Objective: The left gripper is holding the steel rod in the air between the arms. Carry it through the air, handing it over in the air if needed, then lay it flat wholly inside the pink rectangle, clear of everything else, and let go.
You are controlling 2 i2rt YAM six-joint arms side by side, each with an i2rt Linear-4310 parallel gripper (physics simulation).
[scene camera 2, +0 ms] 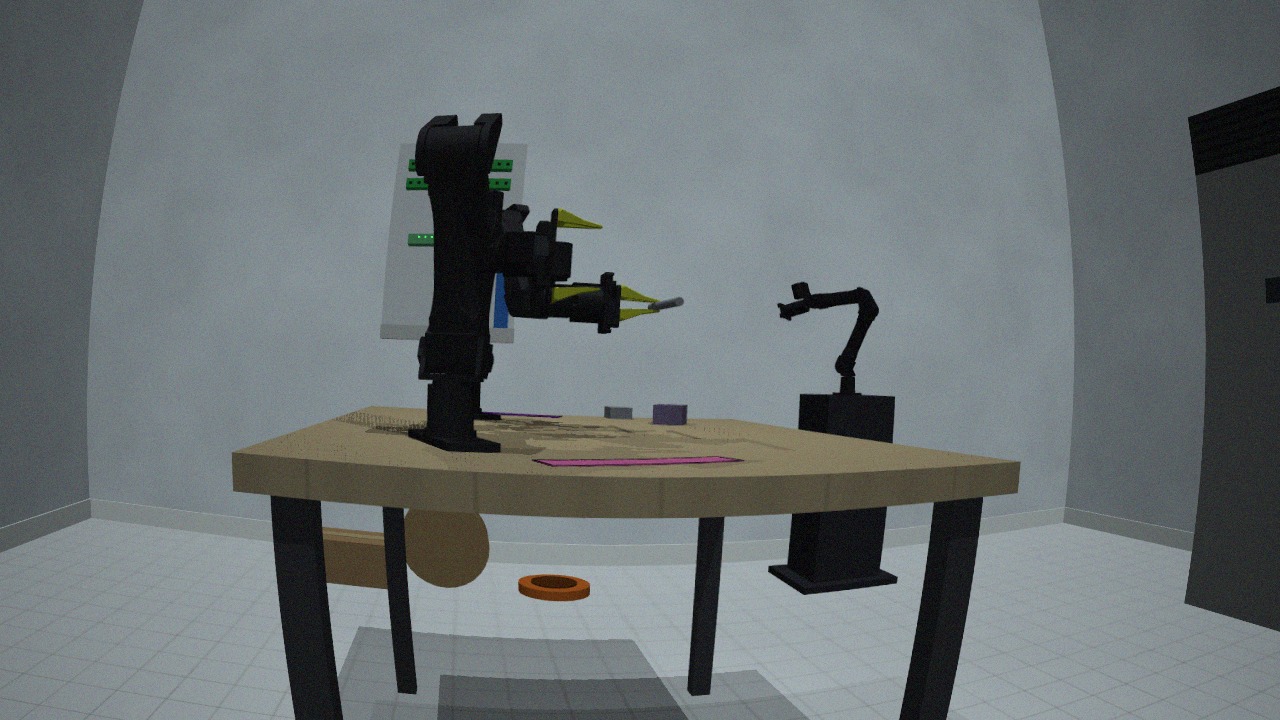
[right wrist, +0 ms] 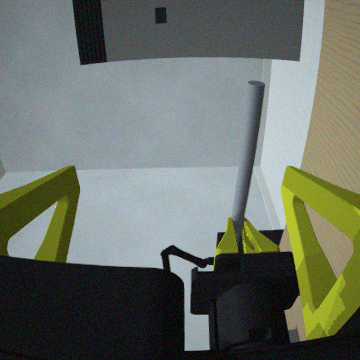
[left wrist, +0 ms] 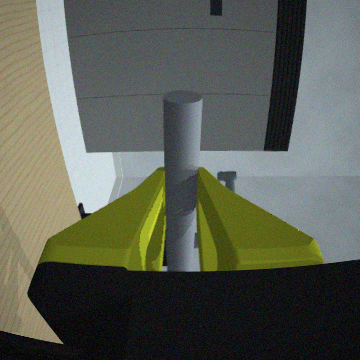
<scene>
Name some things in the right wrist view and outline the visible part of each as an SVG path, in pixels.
My left gripper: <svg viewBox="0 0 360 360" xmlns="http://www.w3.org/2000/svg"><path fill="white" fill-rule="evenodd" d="M227 217L225 232L214 252L212 271L198 271L197 266L191 269L190 313L208 314L210 299L215 299L218 349L229 349L237 345L251 343L250 334L263 333L264 341L287 343L279 295L281 295L283 309L285 310L292 306L299 294L293 254L291 251L280 251L279 246L255 229L246 217L243 218L241 228L243 253L238 253L231 217Z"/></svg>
My right gripper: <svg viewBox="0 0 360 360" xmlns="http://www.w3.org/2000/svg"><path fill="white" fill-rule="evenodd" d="M0 193L0 360L360 360L360 194L334 185L292 165L285 167L280 192L296 270L306 340L275 345L216 350L184 350L184 283L177 274L157 267L66 262L80 192L74 165L67 165L27 184ZM304 202L347 235L352 241L352 255L337 279L316 239ZM56 202L44 238L33 259L9 256L7 253L8 239Z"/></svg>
A grey steel rod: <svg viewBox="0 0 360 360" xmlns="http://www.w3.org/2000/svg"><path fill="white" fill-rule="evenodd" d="M258 80L249 80L247 84L243 131L231 212L237 247L250 186L265 84Z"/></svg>
</scene>
